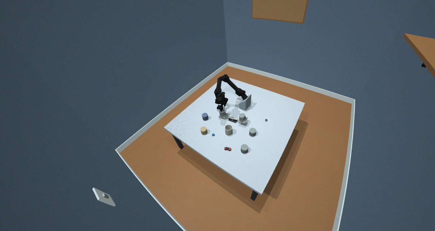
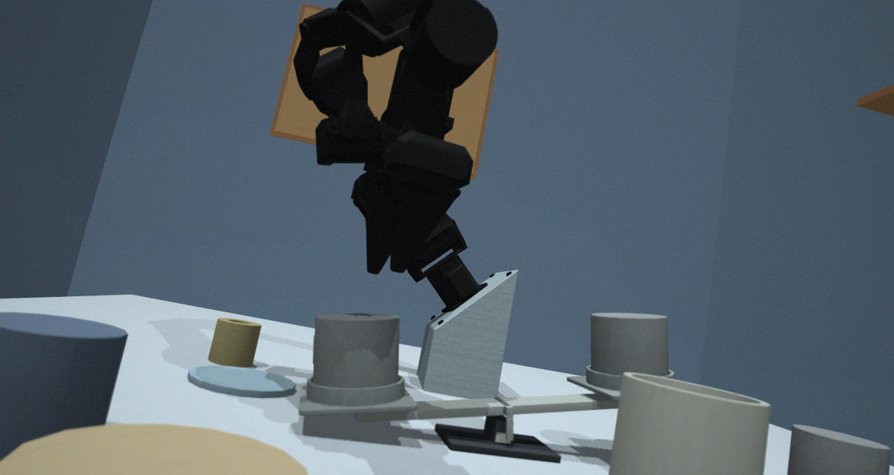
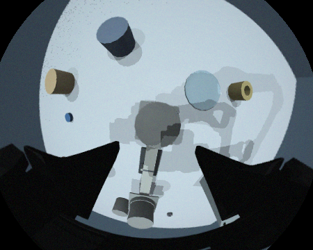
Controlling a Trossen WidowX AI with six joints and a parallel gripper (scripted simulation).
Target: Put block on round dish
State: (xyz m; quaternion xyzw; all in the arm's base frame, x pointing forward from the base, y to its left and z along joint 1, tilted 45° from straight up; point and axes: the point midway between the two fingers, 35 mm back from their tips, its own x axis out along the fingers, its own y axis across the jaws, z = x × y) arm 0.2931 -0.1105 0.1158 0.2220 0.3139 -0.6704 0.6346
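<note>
Right now my gripper tip is 10 mm to the left of the green block and 90 mm above it. Round my gripper tip: light blue round dish: 100 mm behind, 100 mm to the right, 130 mm below; then dark blue cylinder: 110 mm ahead, 190 mm to the right, 90 mm below; then yellow ring-shaped cylinder: 200 mm behind, 130 mm to the right, 110 mm below.
</note>
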